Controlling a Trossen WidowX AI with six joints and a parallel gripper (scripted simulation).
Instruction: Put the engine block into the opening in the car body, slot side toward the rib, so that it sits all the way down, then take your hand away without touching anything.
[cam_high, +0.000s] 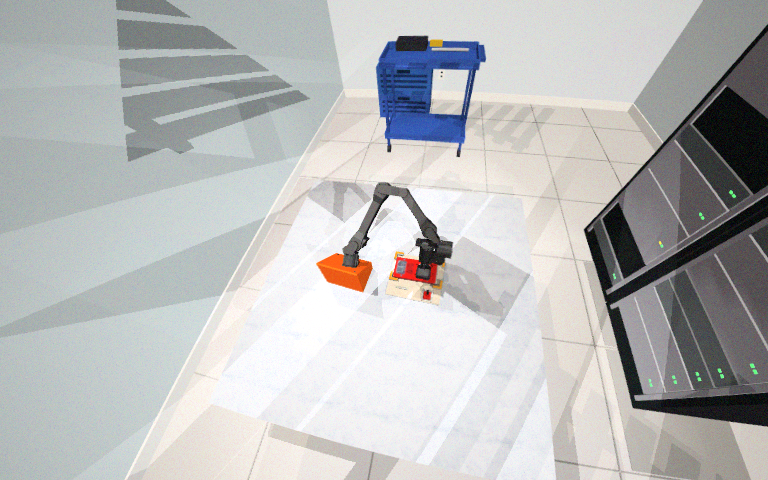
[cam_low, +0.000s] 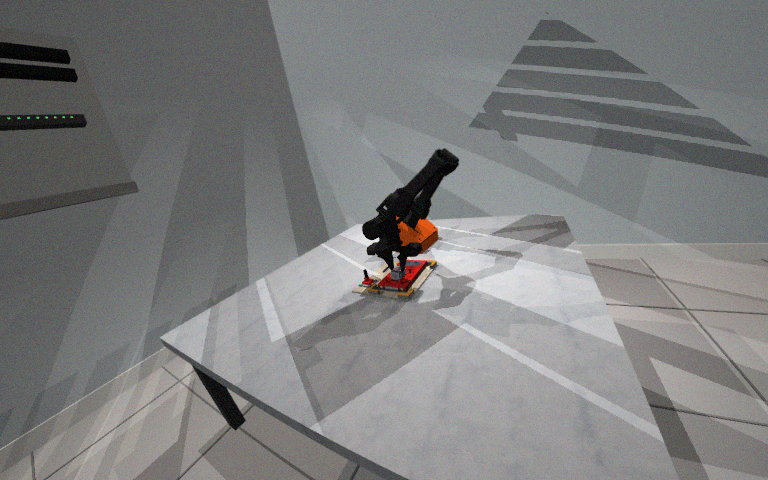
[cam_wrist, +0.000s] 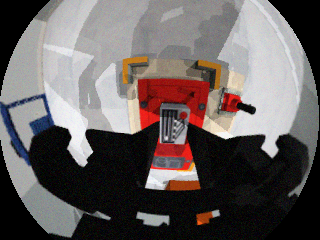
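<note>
The grey engine block lies 1 cm below my gripper tip.
</note>
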